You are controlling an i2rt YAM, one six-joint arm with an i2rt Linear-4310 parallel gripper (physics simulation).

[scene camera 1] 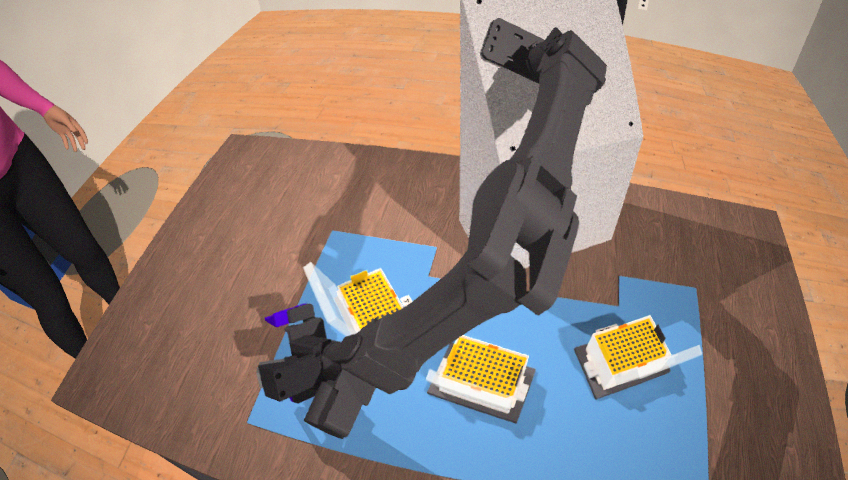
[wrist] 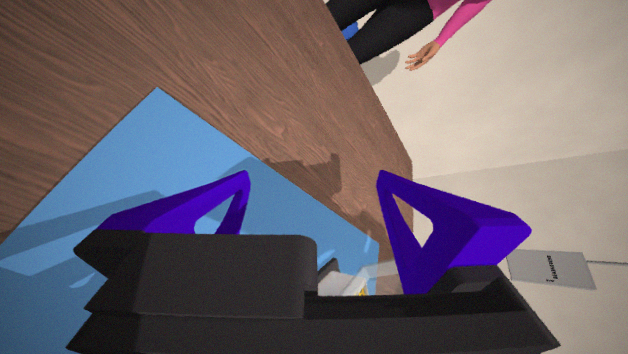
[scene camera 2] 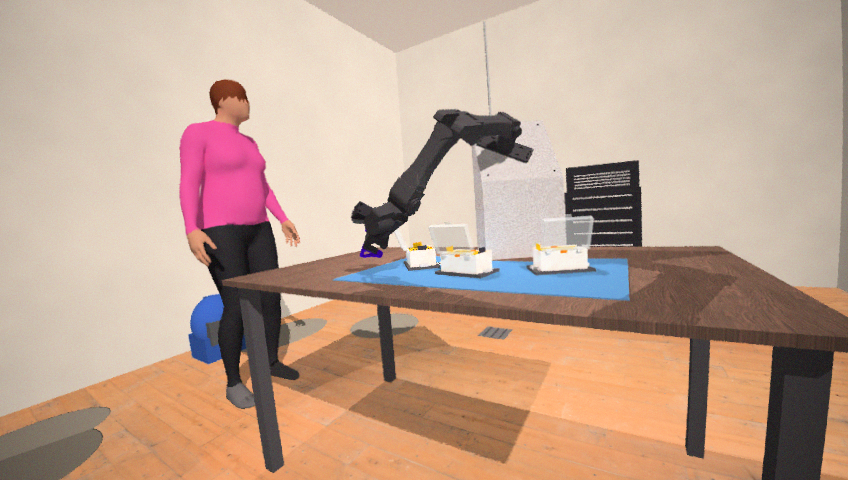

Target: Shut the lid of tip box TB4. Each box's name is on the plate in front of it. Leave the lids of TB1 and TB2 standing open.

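Pixels of known places: gripper, fingertip midpoint: (scene camera 1: 273, 347) (wrist: 313, 177) (scene camera 2: 364, 244); arm's base, link origin: (scene camera 1: 542, 62) (scene camera 2: 504, 147).
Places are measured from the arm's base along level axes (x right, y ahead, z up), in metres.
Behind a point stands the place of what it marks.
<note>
Tip box TB4 (scene camera 1: 368, 297) (scene camera 2: 420, 258) @[x 0.105, y 0.360, z -0.361 m] (wrist: 342, 285) @[x 0.205, y 0.334, z -0.354 m] is white with a yellow rack, at the left of the mat. Its clear lid (scene camera 1: 324, 300) @[x 0.176, y 0.397, z -0.250 m] (scene camera 2: 399, 239) @[x 0.140, y 0.412, z -0.293 m] (wrist: 385, 270) @[x 0.222, y 0.361, z -0.293 m] stands open on the side away from the other boxes. Its name plate (scene camera 1: 406, 300) @[x 0.124, y 0.256, z -0.392 m] is partly hidden by the arm. My gripper (scene camera 1: 276, 358) @[x 0.227, y 0.490, z -0.301 m] (scene camera 2: 371, 252) @[x 0.227, y 0.490, z -0.301 m] (wrist: 313, 177) @[x 0.227, y 0.490, z -0.301 m] is open and empty, above the table beyond the lid's outer side, apart from it. The middle box (scene camera 1: 484, 371) (scene camera 2: 467, 261) @[x -0.111, y 0.382, z -0.353 m] and the right box (scene camera 1: 633, 350) (scene camera 2: 560, 258) @[x -0.307, y 0.239, z -0.356 m] have open lids; their names are unreadable.
The blue mat (scene camera 1: 595, 440) @[x -0.289, y 0.361, z -0.395 m] (scene camera 2: 612, 285) @[x -0.456, y 0.314, z -0.394 m] (wrist: 150, 150) @[x 0.193, y 0.572, z -0.394 m] lies under the boxes on the brown table (scene camera 1: 196, 237) @[x 0.640, y 0.341, z -0.397 m] (scene camera 2: 684, 285) @[x -0.575, y 0.240, z -0.397 m] (wrist: 100, 60) @[x 0.217, y 0.640, z -0.397 m]. A pale pedestal (scene camera 1: 601, 178) @[x -0.132, y -0.017, z -0.202 m] (scene camera 2: 517, 208) @[x -0.071, y 0.049, z -0.224 m] stands behind. A person (scene camera 1: 11, 154) (scene camera 2: 226, 172) stands beyond the table's left side. The forearm passes over TB4's near corner in scene camera 1.
</note>
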